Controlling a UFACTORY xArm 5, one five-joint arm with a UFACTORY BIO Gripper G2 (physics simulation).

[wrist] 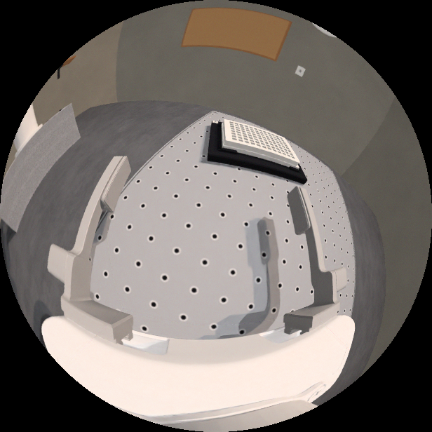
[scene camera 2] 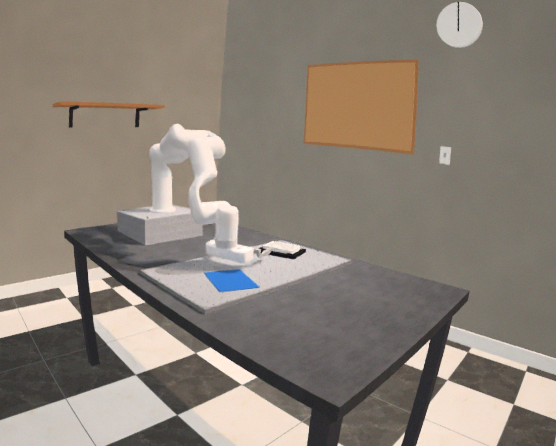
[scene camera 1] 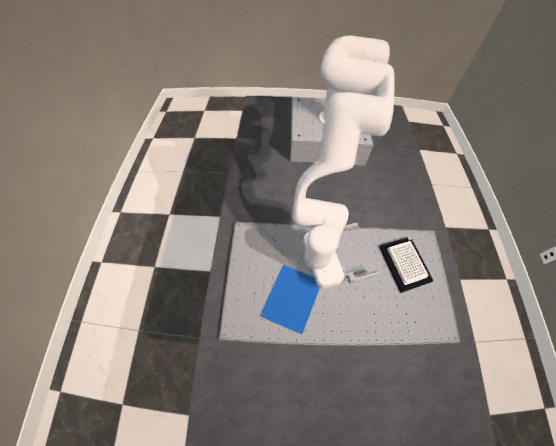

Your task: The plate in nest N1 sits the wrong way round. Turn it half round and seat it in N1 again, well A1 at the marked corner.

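The white well plate (scene camera 1: 409, 263) (scene camera 2: 284, 246) (wrist: 260, 140) lies flat in the black nest (scene camera 1: 416, 287) (scene camera 2: 292, 255) (wrist: 255, 167) at the right of the perforated board in scene camera 1. A small light label (wrist: 215, 121) shows on one nest corner in the wrist view; its lettering and the plate's A1 mark are too small to read. My gripper (scene camera 1: 368, 250) (wrist: 207, 196) is open and empty, low over the board. Its fingers point toward the nest, with the plate beyond the fingertips. In scene camera 2 the fingers are partly hidden.
A blue sheet (scene camera 1: 291, 300) (scene camera 2: 231, 280) lies on the perforated board (scene camera 1: 380, 320) (scene camera 2: 200, 302) beside the gripper body, on the side away from the nest. The grey base block (scene camera 1: 306, 150) (scene camera 2: 170, 227) of the arm stands at the back of the dark table (scene camera 2: 350, 330).
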